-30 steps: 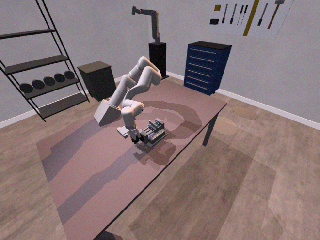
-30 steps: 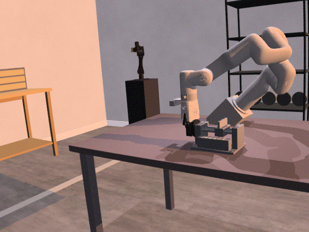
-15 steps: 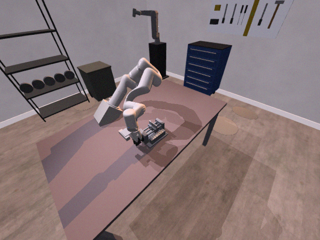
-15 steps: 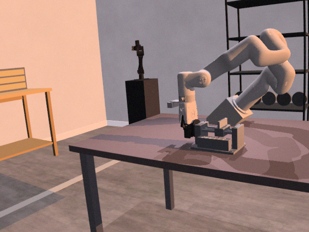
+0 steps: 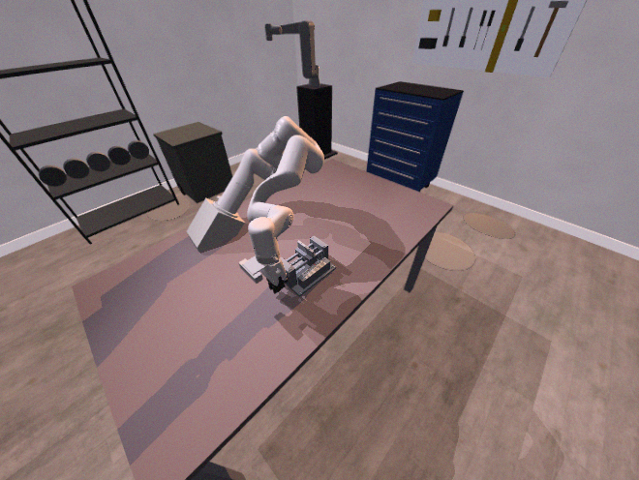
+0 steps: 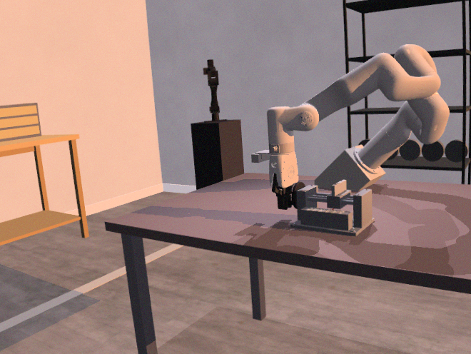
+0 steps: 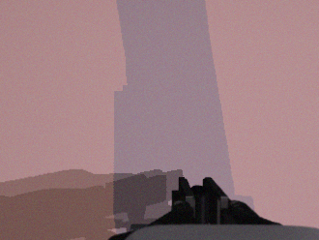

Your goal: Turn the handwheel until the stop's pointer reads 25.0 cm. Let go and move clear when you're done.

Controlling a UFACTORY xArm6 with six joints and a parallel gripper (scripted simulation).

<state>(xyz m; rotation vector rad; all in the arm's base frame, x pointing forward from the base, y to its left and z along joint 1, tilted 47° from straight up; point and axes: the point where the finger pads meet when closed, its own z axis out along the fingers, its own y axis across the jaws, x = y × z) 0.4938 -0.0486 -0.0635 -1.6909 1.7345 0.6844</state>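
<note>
Now: hand 1 cm past the black handwheel and 2 cm to the right of it. Round my hand: sliding stop block (1 cm behind, 17 cm to the left, 3 cm above).
</note>
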